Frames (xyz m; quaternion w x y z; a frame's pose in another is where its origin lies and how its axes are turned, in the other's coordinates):
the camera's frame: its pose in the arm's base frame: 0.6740 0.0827 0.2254 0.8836 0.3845 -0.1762 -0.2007
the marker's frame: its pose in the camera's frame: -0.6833 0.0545 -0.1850 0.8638 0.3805 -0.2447 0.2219
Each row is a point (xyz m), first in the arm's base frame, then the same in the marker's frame.
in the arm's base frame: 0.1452 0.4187 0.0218
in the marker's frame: 0.0604 -0.0358 0.1353
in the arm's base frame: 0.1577 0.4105 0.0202
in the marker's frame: 0.0699 -0.0472 0.1332
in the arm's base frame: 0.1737 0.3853 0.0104
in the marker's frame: 0.0862 -0.0723 0.1429
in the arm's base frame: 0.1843 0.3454 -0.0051
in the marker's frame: 0.1055 -0.1030 0.1680
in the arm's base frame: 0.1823 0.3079 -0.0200
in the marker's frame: 0.1182 -0.1248 0.1996
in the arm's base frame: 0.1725 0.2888 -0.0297
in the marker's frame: 0.1194 -0.1321 0.2219
